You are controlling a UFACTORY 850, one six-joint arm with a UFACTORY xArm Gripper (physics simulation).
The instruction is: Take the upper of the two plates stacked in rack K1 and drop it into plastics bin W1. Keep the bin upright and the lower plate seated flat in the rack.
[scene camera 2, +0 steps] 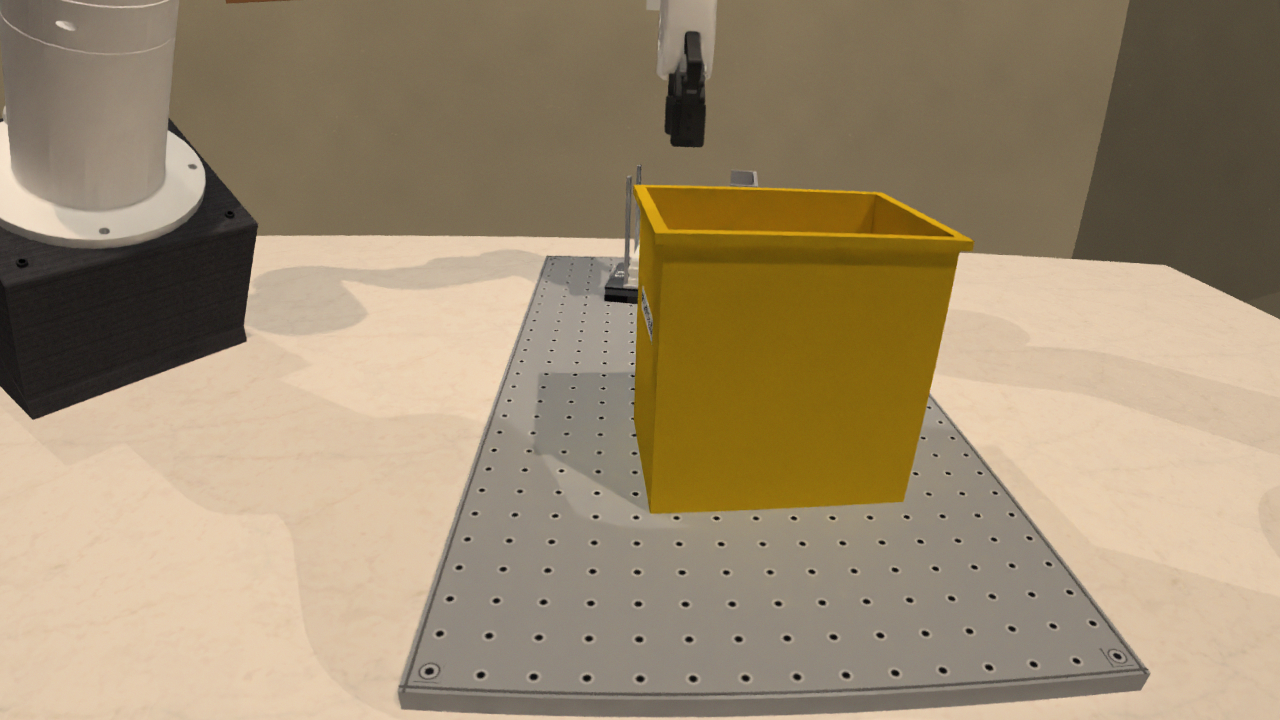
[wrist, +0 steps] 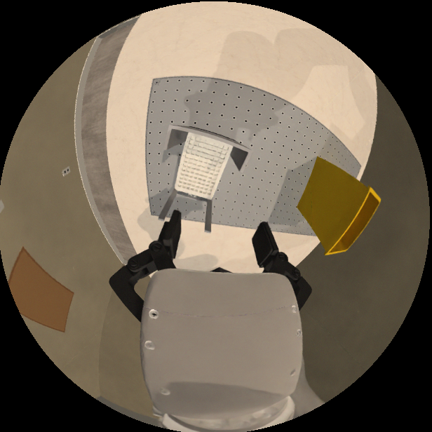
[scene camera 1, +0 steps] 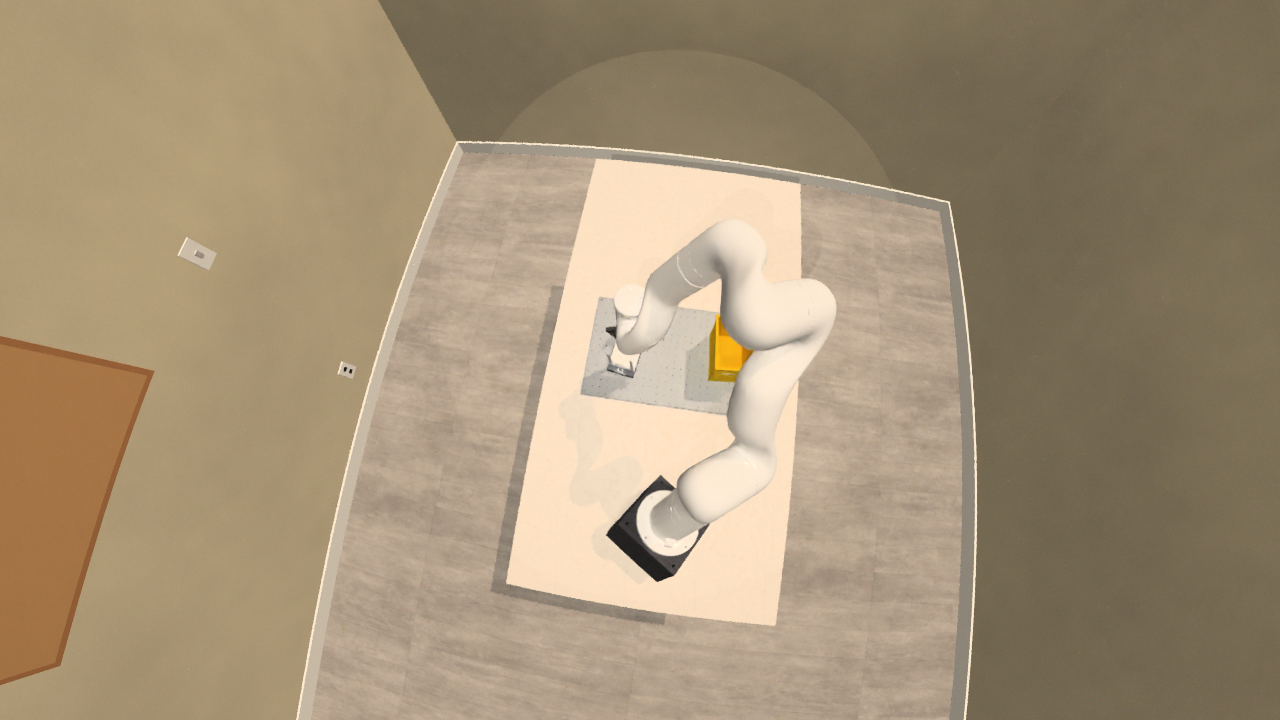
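The upper plate (wrist: 202, 165) (scene camera 1: 625, 359) is white, with a grid of wells, and lies in rack K1 (wrist: 208, 218) (scene camera 2: 628, 228). The rack is grey, with upright posts and a tall wall. I cannot tell the lower plate apart from the upper one. Bin W1 (scene camera 1: 729, 358) (scene camera 2: 787, 376) (wrist: 332, 200) is yellow, open-topped and upright. It hides much of the rack in scene camera 2. My gripper (wrist: 220, 225) (scene camera 2: 686, 134) is open and empty. It hangs above the rack, pointing down, with its fingers apart; the arm covers most of it in scene camera 1.
A grey perforated board (scene camera 1: 671, 385) (scene camera 2: 554, 667) (wrist: 162, 110) lies under the rack and bin. The rack's wall and posts stand up around the plate. The robot's black base (scene camera 1: 637, 546) (scene camera 2: 125, 313) stands on the pale table (scene camera 1: 572, 537). The arm passes over part of the bin in scene camera 1.
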